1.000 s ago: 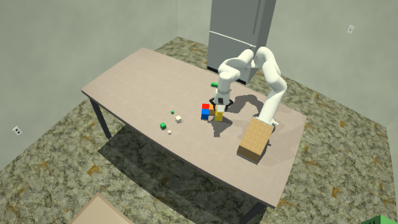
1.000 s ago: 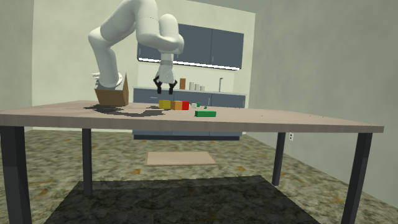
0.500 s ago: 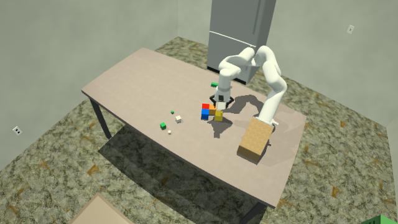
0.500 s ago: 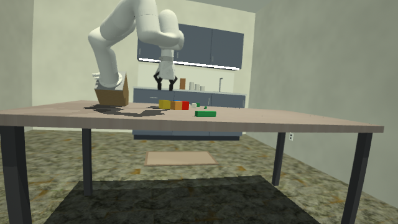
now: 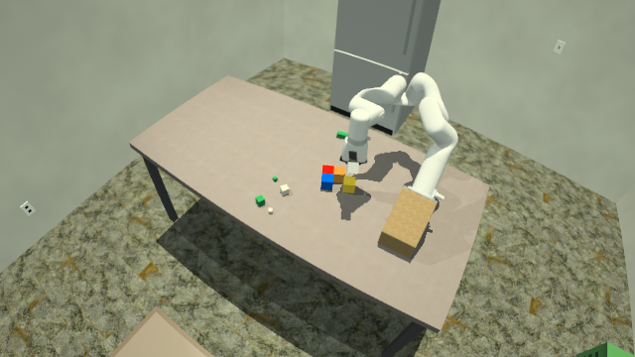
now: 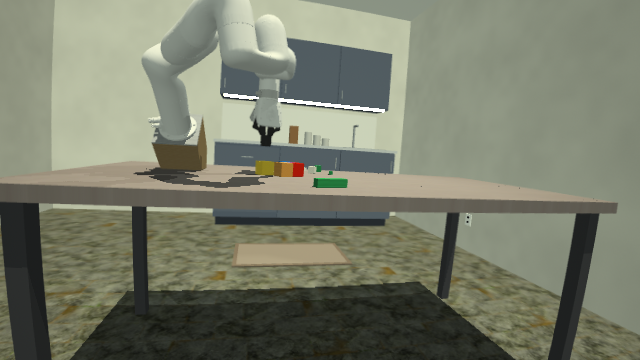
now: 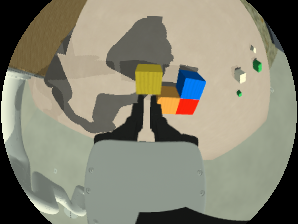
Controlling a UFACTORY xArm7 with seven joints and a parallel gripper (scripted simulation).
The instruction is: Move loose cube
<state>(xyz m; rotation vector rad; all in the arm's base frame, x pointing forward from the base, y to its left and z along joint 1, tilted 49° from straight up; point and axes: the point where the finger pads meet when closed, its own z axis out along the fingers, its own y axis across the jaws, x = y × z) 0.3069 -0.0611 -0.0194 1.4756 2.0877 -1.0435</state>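
Now: the yellow cube 100 mm below my hand. Round my hand: red cube: 110 mm ahead, 10 mm to the right, 100 mm below; blue cube: 90 mm ahead, 30 mm to the left, 100 mm below; orange cube: 70 mm ahead, 30 mm to the right, 100 mm below.
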